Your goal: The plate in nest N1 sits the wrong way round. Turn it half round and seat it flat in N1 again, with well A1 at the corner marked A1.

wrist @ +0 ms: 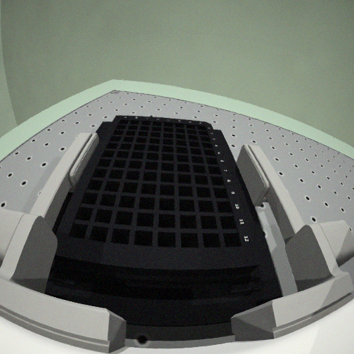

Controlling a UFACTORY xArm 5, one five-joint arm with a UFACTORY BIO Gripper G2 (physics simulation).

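Observation:
The black plate (160,253) with its grid of square wells sits in the black nest (175,311) in the middle of the wrist view. White numbers run along its right side, with 12 at the near end and smaller ones toward the far end. Small marks line its far edge. My gripper (169,167) is partly open, with one finger pad on each long side of the plate. Nothing is gripped. The right pad stands close to the plate's side; any contact is hard to tell. The nest's A1 mark does not show; the near left corner is partly hidden by the gripper.
A grey deck (300,172) with rows of small holes lies around the nest. Its pale green border (210,99) runs along the back. A plain green wall stands behind. A dark hole (142,339) shows at the near edge between the gripper's finger bases.

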